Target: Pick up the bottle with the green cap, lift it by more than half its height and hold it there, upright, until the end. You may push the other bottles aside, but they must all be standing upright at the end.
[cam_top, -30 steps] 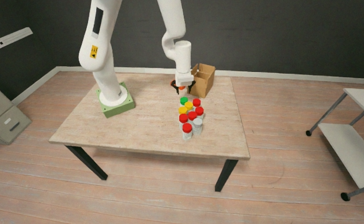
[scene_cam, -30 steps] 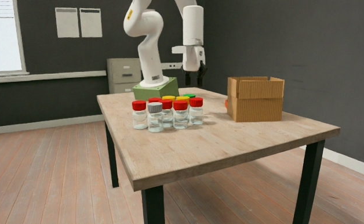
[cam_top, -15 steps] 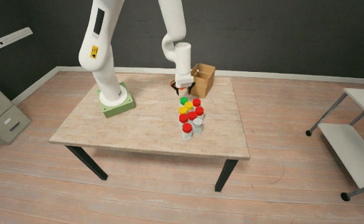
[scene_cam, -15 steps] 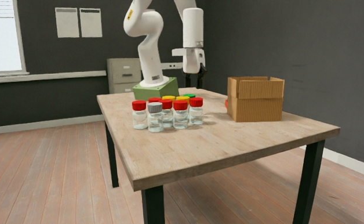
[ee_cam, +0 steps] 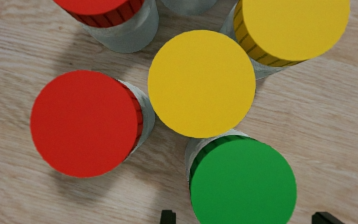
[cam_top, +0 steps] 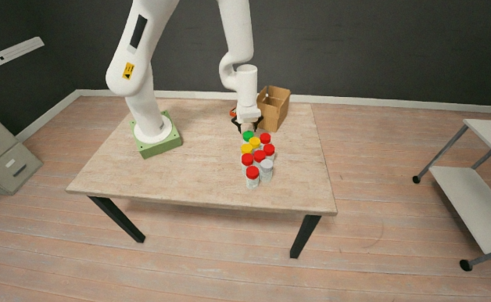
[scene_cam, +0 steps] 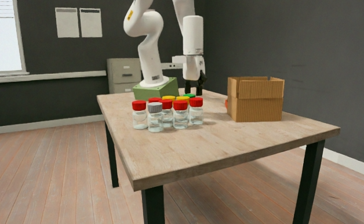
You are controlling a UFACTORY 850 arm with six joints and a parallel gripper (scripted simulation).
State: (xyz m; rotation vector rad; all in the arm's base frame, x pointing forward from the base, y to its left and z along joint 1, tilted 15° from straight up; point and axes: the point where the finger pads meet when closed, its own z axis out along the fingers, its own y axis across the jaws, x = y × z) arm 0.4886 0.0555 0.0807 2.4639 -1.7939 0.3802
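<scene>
My gripper is now 1 cm short of the green-capped bottle, 2 cm to the left of it and 7 cm above it. Round my hand: orange device (8 cm behind, 27 cm to the left, 10 cm below); grey-capped bottle (11 cm ahead, 21 cm to the right, 7 cm below).
</scene>
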